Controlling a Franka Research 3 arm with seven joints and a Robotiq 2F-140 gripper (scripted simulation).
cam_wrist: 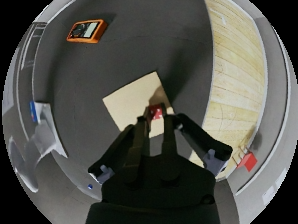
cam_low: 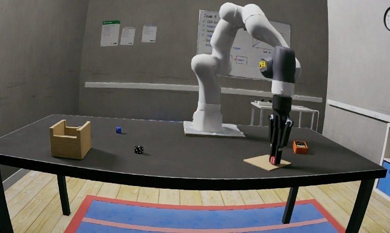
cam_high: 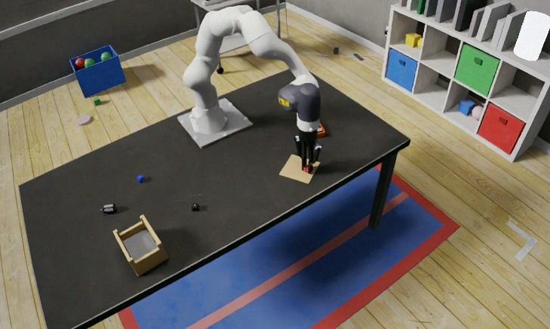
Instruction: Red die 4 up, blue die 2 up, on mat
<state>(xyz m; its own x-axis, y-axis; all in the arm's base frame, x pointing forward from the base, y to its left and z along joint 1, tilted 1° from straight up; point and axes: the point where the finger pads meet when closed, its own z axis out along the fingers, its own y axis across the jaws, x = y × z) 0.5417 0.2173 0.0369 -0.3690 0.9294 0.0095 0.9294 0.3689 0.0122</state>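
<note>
The red die lies 2 cm below my hand. The rest, counted from my hand: black die 51 cm to the right, 8 cm behind, 3 cm below; tan mat 4 cm below, 4 cm behind, 1 cm to the right; orange device 22 cm behind, 20 cm to the left, 3 cm below.
</note>
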